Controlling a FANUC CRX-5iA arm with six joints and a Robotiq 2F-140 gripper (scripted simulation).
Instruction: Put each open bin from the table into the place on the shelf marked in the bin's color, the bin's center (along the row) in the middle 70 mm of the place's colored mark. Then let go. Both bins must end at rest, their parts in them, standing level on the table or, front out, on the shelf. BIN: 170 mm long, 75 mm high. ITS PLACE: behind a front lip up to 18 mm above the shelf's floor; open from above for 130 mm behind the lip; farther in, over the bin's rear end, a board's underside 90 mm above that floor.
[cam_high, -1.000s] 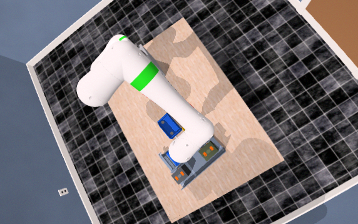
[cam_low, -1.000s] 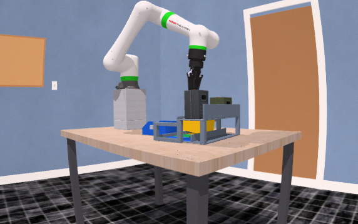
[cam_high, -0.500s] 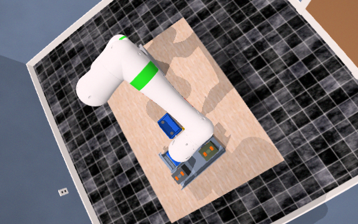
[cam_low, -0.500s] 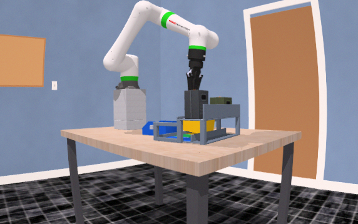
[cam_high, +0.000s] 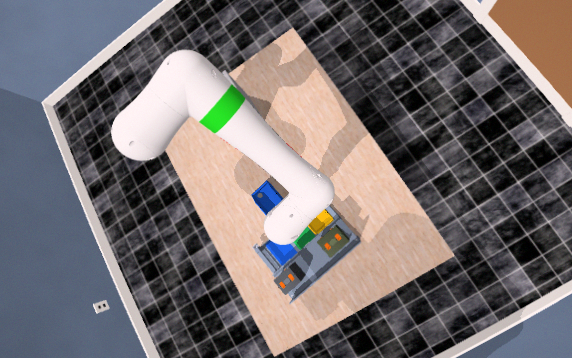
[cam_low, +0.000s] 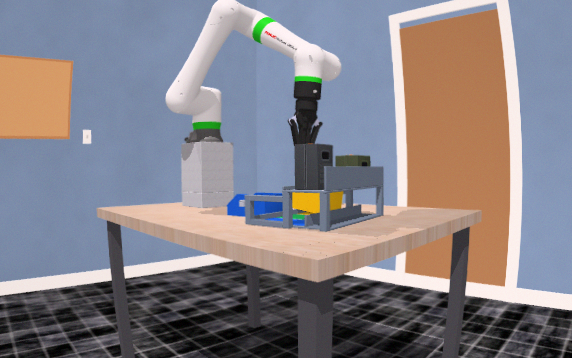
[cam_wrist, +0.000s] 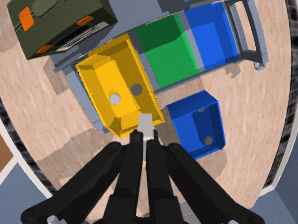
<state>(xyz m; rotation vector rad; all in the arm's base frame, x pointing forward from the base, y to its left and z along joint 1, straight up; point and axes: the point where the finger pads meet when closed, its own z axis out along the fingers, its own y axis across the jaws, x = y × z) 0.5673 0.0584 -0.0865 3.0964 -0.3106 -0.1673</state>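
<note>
Right now the yellow bin is 130 mm below my hand, 40 mm to the left of it and 10 mm ahead of it. Round my hand: dark box (210 mm ahead, 150 mm to the right, 30 mm below); then blue bin (150 mm below, 120 mm to the right, 120 mm behind).
</note>
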